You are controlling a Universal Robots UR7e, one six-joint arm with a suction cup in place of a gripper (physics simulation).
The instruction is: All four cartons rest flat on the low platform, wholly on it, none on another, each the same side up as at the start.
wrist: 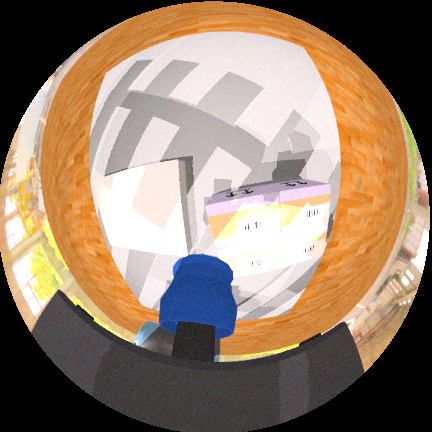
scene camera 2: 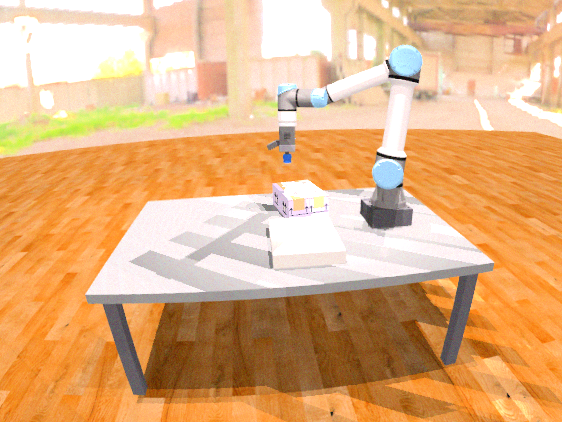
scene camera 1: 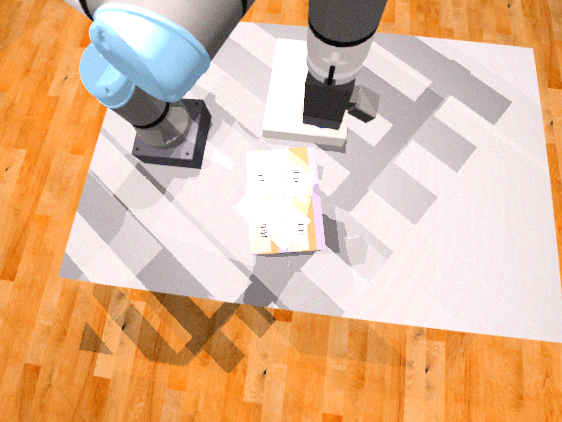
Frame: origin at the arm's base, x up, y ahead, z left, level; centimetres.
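Where they show: end effector, tool point: (wrist: 202, 277) (scene camera 2: 287, 162); arm's base, origin of the base link: (scene camera 2: 388, 203) (scene camera 1: 165, 124).
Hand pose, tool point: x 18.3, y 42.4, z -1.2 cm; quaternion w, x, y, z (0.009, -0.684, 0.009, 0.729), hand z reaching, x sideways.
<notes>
Things, the pixels of their centre, and the offset from my tool point. Level surfaces: height alone.
- low white platform, body centre: (wrist: 134, 210) (scene camera 1: 309, 91) (scene camera 2: 303, 239) dz +24.1, dx -23.1, dy -5.6 cm
- upper right carton, body centre: (wrist: 242, 212) (scene camera 1: 298, 178) (scene camera 2: 294, 205) dz -5.3, dx -20.4, dy -2.4 cm
- lower right carton, body centre: (wrist: 296, 202) (scene camera 1: 303, 226) (scene camera 2: 285, 196) dz -17.7, dx -20.4, dy +1.6 cm
- upper left carton, body centre: (wrist: 247, 246) (scene camera 1: 266, 180) (scene camera 2: 313, 202) dz -8.0, dx -20.4, dy -10.9 cm
- lower left carton, body centre: (scene camera 1: 268, 228) (wrist: 295, 235) (scene camera 2: 303, 194) dz -20.4, dx -20.4, dy -6.9 cm
- table, its level: dx -25.5 cm
Four cartons stand side by side on the table in a two-by-two block, beside the low white platform (scene camera 1: 286, 95) (scene camera 2: 307, 242) (wrist: 142, 215). In scene camera 1 they are the upper right carton (scene camera 1: 301, 167) (scene camera 2: 298, 204) (wrist: 245, 222), the lower right carton (scene camera 1: 304, 220) (wrist: 302, 207), the upper left carton (scene camera 1: 260, 167) (scene camera 2: 318, 202) (wrist: 250, 257) and the lower left carton (scene camera 1: 261, 220) (wrist: 300, 245). Their tops are pale with barcodes; purple sides carry arrows. My suction gripper (scene camera 2: 287, 158) (wrist: 202, 270) is open, its blue cup hanging well above the table with nothing on it. The tool hides part of the platform in scene camera 1.
The robot's dark base (scene camera 1: 172, 155) (scene camera 2: 386, 214) stands on the table (scene camera 1: 480, 250) (scene camera 2: 200, 287), to the left of the platform and cartons in scene camera 1. A grey block (scene camera 1: 366, 104) (scene camera 2: 272, 145) sticks out from the tool's side. Dark shadow bands cross the table top.
</notes>
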